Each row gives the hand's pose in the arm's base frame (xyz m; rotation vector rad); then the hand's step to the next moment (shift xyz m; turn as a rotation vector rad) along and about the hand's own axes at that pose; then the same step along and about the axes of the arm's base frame.
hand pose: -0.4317 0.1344 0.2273 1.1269 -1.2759 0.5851
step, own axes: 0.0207 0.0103 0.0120 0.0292 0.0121 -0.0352
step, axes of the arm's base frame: -0.0089 -0.0114 0.0217 0.0125 0.0295 0.0348
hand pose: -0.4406 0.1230 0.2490 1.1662 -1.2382 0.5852
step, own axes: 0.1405 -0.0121 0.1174 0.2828 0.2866 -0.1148
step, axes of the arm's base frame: 0.0027 -0.1430 0.1149 -0.1185 0.1406 0.3761
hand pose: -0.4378 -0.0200 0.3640 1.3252 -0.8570 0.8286
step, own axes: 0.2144 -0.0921 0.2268 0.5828 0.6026 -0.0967
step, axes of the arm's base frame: 0.1683 -0.2279 0.1601 -0.2621 0.1512 0.7878
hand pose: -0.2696 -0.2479 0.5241 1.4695 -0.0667 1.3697
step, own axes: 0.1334 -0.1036 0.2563 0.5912 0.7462 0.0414
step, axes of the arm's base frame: 0.2867 -0.0563 0.0942 -0.2589 -0.0006 0.9171
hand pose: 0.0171 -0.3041 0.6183 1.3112 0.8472 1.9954
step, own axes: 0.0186 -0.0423 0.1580 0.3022 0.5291 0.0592
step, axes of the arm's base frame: 0.1470 0.0694 0.0262 -0.1168 -0.0844 0.5950
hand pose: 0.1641 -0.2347 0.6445 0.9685 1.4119 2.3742
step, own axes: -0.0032 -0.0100 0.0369 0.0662 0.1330 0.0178
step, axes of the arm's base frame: 0.0244 0.0296 0.0021 -0.0201 -0.0239 0.1463
